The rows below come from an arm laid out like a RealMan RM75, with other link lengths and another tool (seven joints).
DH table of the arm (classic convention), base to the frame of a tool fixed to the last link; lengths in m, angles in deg. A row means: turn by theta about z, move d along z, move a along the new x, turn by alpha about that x. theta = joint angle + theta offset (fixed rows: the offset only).
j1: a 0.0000, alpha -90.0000, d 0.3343, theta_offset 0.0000
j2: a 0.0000, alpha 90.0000, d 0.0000, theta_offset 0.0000
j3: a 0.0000, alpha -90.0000, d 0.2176, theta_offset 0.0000
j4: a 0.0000, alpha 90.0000, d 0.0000, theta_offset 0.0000
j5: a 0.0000, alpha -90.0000, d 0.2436, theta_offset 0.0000
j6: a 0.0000, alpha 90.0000, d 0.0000, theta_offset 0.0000
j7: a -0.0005, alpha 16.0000, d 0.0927, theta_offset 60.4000
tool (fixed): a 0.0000, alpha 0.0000, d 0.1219, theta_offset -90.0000
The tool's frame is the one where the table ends.
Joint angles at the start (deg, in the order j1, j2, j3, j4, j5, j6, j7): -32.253, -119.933, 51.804, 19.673, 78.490, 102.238, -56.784
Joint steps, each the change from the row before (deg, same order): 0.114, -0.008, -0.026, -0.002, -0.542, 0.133, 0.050; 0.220, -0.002, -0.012, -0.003, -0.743, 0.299, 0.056; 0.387, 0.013, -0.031, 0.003, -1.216, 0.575, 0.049; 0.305, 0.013, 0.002, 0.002, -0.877, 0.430, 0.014; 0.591, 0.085, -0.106, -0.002, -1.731, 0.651, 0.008; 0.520, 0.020, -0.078, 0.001, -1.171, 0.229, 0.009; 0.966, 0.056, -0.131, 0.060, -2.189, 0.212, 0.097
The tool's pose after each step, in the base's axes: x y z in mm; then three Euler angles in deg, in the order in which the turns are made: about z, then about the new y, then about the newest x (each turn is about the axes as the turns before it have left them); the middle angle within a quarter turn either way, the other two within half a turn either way. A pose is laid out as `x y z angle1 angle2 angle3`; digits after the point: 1 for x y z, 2 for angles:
-127.9 349.0 88.0 85.38 -66.38 121.02
-128.4 348.9 90.8 87.07 -66.88 119.38
-129.4 348.4 95.8 90.05 -67.64 116.43
-130.3 347.9 99.3 92.31 -68.12 114.20
-132.9 347.7 106.6 97.02 -69.13 109.79
-135.6 347.7 111.1 100.54 -69.79 106.78
-141.2 348.2 119.6 107.33 -71.05 101.06

